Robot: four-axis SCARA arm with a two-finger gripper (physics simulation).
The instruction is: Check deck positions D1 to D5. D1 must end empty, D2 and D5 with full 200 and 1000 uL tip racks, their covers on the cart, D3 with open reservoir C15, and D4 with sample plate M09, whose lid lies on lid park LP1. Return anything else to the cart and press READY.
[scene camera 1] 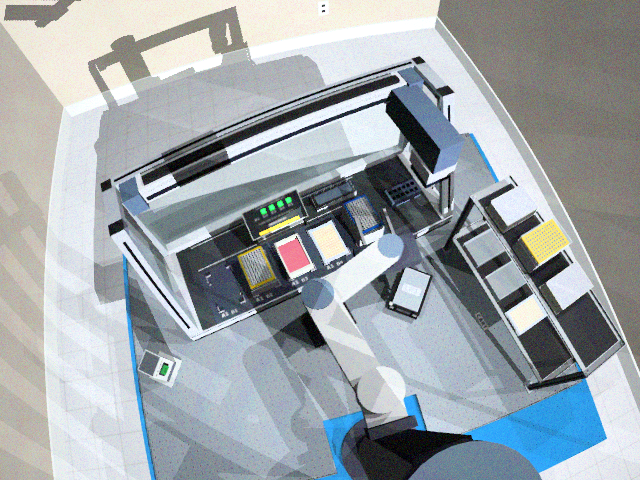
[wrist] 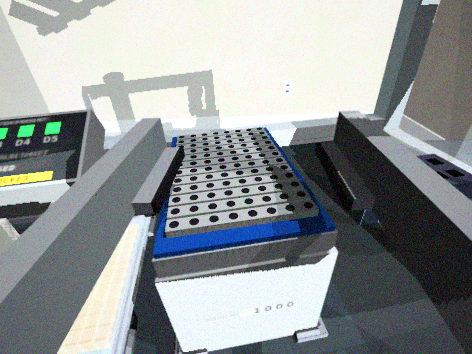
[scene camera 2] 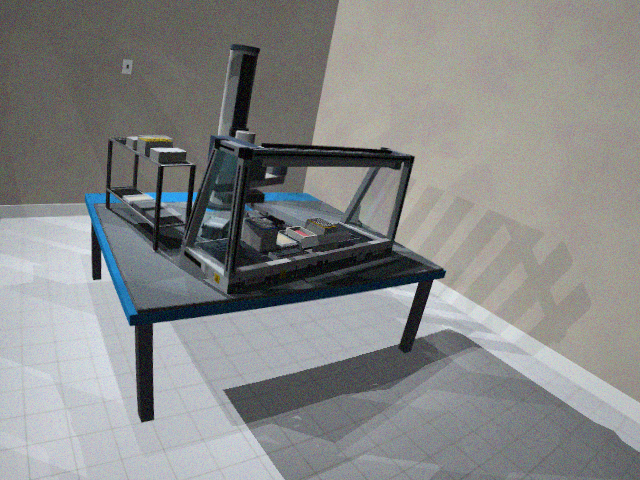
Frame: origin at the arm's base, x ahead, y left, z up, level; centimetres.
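Seen in the pictures: gripper, fingertip midpoint: (scene camera 1: 369, 213) (wrist: 248, 133) (scene camera 2: 257, 214).
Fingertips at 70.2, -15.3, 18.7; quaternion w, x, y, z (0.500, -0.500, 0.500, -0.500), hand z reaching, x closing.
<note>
Offsets run from my fingertips to a thing's middle, as dx, dy, dz. "spot": to the spot under its first point.
The 1000 tip rack @[+2.1, +1.3, -7.7] (scene camera 1: 364, 214) (scene camera 2: 260, 235) (wrist: 245, 250) with a blue rim sits at D5, uncovered. My gripper (wrist: 248, 133) is open and empty, one finger on each side of the rack's top in the wrist view. The pale sample plate @[-0.2, +13.4, -11.8] (scene camera 1: 328, 241) (wrist: 102, 295) is at D4; its label is not visible. The pink-filled open reservoir @[-2.5, +25.6, -11.0] (scene camera 1: 293, 255) (scene camera 2: 302, 233) is at D3. A yellow-rimmed tip rack (scene camera 1: 255, 268) (scene camera 2: 321, 224) is at D2. D1 (scene camera 1: 222, 291) holds no item. A black stand (scene camera 1: 410, 290) with a pale top is on the table; its lettering is unreadable.
The cart @[-38.0, -38.4, +0.4] (scene camera 1: 555, 383) (scene camera 2: 157, 206) holds white boxes @[-18.9, -34.5, +19.7] (scene camera 1: 511, 206), a yellow rack @[-31.6, -37.1, +23.4] (scene camera 1: 545, 241), clear covers @[-18.9, -34.5, -6.1] (scene camera 1: 485, 245) and a pale plate @[-44.4, -39.7, -6.1] (scene camera 1: 526, 314). The green button @[spot: -29.7, +74.0, -7.9] (scene camera 1: 163, 368) is front left. A status panel (scene camera 1: 250, 222) (wrist: 70, 155) and a dark holed block @[spot: +9.2, -15.9, -8.8] (scene camera 1: 403, 192) are behind the positions.
</note>
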